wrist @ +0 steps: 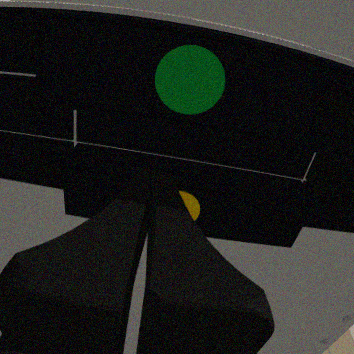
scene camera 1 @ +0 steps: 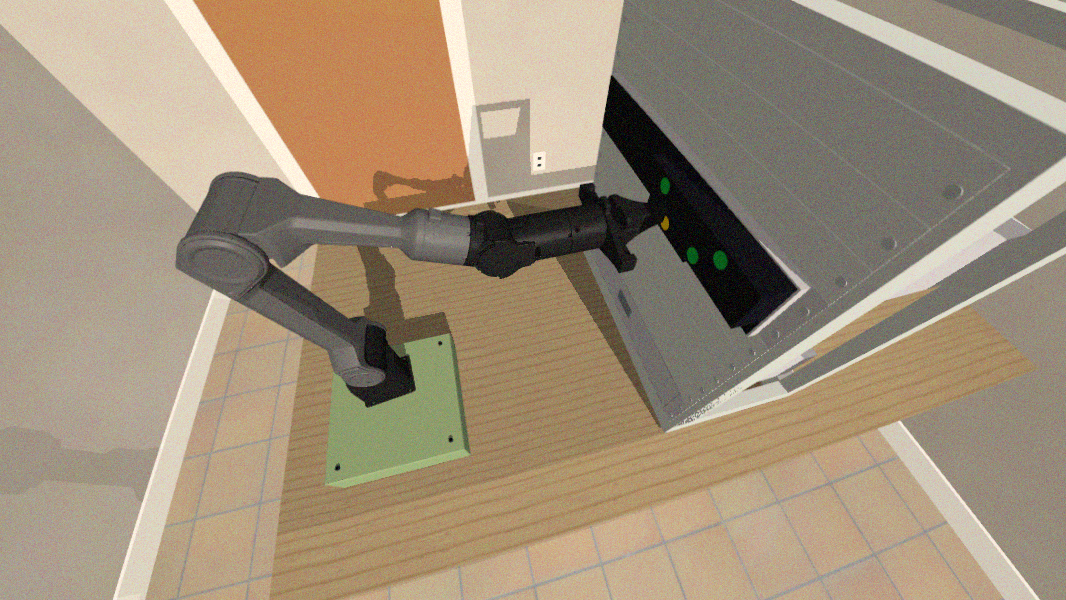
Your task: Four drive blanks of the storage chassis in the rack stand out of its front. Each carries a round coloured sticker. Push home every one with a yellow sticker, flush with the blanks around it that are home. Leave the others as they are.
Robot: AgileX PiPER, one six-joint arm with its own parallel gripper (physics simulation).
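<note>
The storage chassis [scene camera 1: 722, 294] shows its dark front in the rack. A yellow sticker [scene camera 1: 664, 222] [wrist: 192, 205] is partly hidden by a finger. Its blank [wrist: 240, 220] has a lower edge stepped out past its neighbours, so it appears to stand out. My gripper [scene camera 1: 659, 214] [wrist: 153, 191] is shut and empty, its tips at or very near this blank's face, beside the sticker. A green sticker [scene camera 1: 664, 185] [wrist: 190, 79] is above the fingers in the wrist view. Two more green stickers, one [scene camera 1: 692, 255] and another [scene camera 1: 719, 260], are nearer the scene camera. Contact and exact blank depths are hard to tell.
Grey rack panels [scene camera 1: 641, 275] [wrist: 30, 220] border the chassis below, and a large grey panel [scene camera 1: 820, 119] lies above it. The arm stands on a green base plate [scene camera 1: 395, 439] on a wooden surface [scene camera 1: 522, 387]. An orange door [scene camera 1: 358, 89] is behind.
</note>
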